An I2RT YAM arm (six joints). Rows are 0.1 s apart.
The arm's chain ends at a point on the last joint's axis. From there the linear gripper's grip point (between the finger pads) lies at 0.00 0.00 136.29 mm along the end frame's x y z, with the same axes.
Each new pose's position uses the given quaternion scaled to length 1; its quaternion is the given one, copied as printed.
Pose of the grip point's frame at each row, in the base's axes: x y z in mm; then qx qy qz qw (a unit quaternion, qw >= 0):
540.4, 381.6, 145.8, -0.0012, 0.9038, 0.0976, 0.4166
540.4, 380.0, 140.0, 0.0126, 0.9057, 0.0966, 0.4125
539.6, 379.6, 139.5, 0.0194, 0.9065, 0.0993, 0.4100
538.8, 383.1, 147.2, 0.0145, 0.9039, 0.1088, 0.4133
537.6, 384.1, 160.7, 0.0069, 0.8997, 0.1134, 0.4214
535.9, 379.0, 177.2, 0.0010, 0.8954, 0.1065, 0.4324
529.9, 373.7, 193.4, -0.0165, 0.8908, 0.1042, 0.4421
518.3, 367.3, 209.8, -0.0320, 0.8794, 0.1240, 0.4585
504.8, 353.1, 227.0, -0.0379, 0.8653, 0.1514, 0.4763
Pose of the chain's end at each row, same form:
437.8, 357.4, 232.2, -0.0012, 0.9038, 0.0976, 0.4166
438.2, 357.6, 227.4, 0.0126, 0.9057, 0.0966, 0.4125
437.8, 357.2, 227.3, 0.0194, 0.9065, 0.0993, 0.4100
436.5, 357.9, 233.7, 0.0145, 0.9039, 0.1088, 0.4133
434.0, 357.1, 245.1, 0.0069, 0.8997, 0.1134, 0.4214
430.3, 353.1, 259.4, 0.0010, 0.8954, 0.1065, 0.4324
423.0, 346.4, 273.5, -0.0165, 0.8908, 0.1042, 0.4421
409.5, 333.6, 284.6, -0.0320, 0.8794, 0.1240, 0.4585
394.0, 312.5, 295.2, -0.0379, 0.8653, 0.1514, 0.4763

